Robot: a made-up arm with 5 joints. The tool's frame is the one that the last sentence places.
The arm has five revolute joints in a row. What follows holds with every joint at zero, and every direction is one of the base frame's.
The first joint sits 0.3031 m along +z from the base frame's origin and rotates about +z.
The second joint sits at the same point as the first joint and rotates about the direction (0, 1, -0.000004).
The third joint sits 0.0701 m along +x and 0.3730 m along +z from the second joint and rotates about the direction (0, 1, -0.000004).
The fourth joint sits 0.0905 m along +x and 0.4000 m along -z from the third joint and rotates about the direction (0, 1, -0.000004).
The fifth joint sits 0.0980 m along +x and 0.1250 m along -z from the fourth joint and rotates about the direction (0, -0.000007, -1).
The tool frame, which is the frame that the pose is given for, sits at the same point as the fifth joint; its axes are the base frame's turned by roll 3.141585, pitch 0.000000 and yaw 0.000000 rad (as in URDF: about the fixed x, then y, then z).
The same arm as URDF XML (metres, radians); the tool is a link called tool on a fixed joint. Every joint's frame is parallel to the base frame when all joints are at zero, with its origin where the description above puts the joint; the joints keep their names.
<robot name="arm">
  <link name="base"/>
  <link name="link1"/>
  <link name="link2"/>
  <link name="link3"/>
  <link name="link4"/>
  <link name="link5"/>
  <link name="tool"/>
  <joint name="joint 1" type="continuous">
    <parent link="base"/>
    <child link="link1"/>
    <origin xyz="0 0 0.3031"/>
    <axis xyz="0 0 1"/>
  </joint>
  <joint name="joint 2" type="continuous">
    <parent link="link1"/>
    <child link="link2"/>
    <origin xyz="0 0 0"/>
    <axis xyz="0 1 0"/>
  </joint>
  <joint name="joint 3" type="continuous">
    <parent link="link2"/>
    <child link="link3"/>
    <origin xyz="0.0701 0 0.373"/>
    <axis xyz="0 1 0"/>
  </joint>
  <joint name="joint 4" type="continuous">
    <parent link="link3"/>
    <child link="link4"/>
    <origin xyz="0.0905 0 -0.4"/>
    <axis xyz="0 1 0"/>
  </joint>
  <joint name="joint 5" type="continuous">
    <parent link="link4"/>
    <child link="link5"/>
    <origin xyz="0.098 0 -0.125"/>
    <axis xyz="0 0 -1"/>
  </joint>
  <joint name="tool_fixed" type="fixed">
    <parent link="link5"/>
    <child link="tool"/>
    <origin xyz="0 0 0" rpy="3.1416 0 0"/>
  </joint>
</robot>

